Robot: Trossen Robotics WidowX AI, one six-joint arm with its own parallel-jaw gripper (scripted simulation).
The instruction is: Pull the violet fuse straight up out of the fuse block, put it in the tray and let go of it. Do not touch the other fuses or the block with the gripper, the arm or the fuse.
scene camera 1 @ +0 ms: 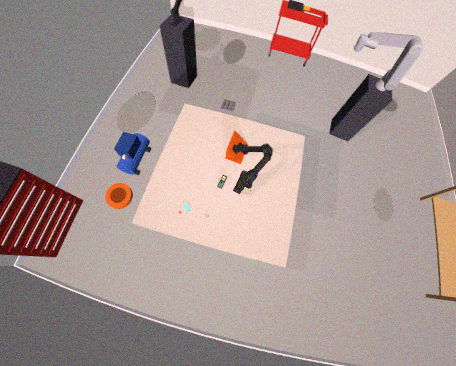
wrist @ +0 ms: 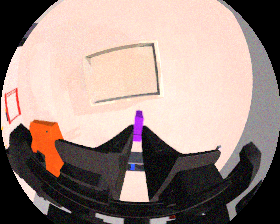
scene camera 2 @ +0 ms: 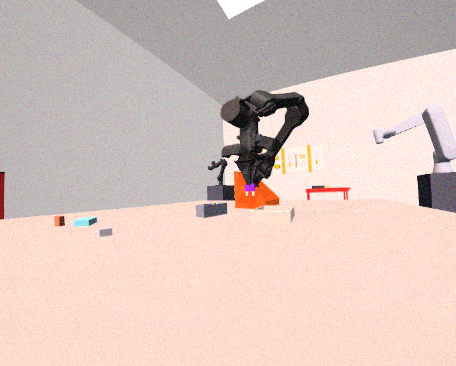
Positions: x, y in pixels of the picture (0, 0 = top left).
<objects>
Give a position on a beige tray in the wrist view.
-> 123, 72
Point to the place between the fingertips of my gripper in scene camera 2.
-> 249, 185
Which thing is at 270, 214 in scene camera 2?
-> A beige tray.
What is my gripper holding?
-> A violet fuse.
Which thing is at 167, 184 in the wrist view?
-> My gripper.
</objects>
